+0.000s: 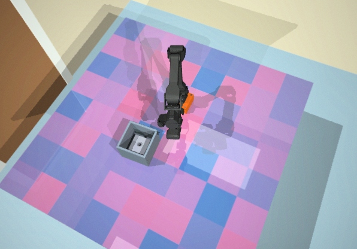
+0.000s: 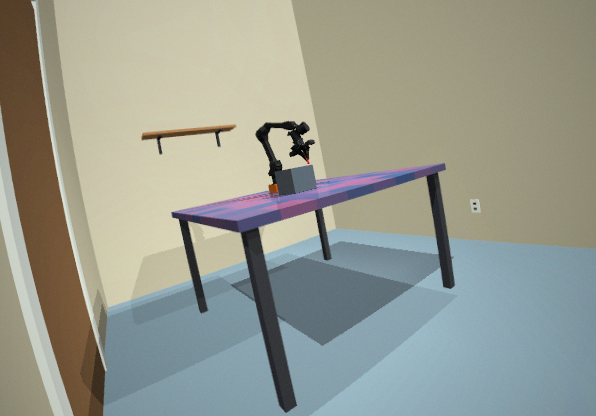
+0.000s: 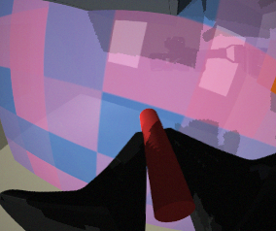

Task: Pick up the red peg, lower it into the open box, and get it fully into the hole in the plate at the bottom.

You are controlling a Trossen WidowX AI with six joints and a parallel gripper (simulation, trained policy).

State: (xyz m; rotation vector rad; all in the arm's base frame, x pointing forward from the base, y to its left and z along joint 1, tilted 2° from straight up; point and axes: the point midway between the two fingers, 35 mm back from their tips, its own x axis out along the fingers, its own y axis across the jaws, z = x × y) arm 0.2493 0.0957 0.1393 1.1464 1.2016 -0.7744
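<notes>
Right now the pale plate is 90 mm ahead of my gripper tip, 180 mm to the right of it and 130 mm below it. Also, from my gripper tip: red peg 20 mm above.
</notes>
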